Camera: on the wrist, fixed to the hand. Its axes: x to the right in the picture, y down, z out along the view.
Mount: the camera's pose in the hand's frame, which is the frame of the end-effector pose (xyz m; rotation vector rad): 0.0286 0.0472 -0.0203 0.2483 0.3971 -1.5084
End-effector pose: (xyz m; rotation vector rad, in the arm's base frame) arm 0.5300 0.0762 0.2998 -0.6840 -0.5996 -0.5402
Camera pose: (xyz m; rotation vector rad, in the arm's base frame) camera 0.5865 0.0853 0.2864 0.2557 -0.7126 -1.9014
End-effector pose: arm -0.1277 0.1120 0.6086 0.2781 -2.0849 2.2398
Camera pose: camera -0.1657 0.1264 0.5661 0.9103 -0.7527 1.3318
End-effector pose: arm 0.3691 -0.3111 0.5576 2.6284 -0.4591 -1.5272
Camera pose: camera 0.3893 -0.3662 0.5536 -2.0289 -1.0844 0.5182
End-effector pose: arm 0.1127 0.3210 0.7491 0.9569 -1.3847 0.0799
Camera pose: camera 0.1089 0.3499 0.8002 1.8481 -0.0509 -0.6670
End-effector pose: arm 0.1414 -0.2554 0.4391 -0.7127 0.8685 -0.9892
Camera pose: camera 0.1509 -0.2658 0.3820 -0.9450 0.3931 -2.5918
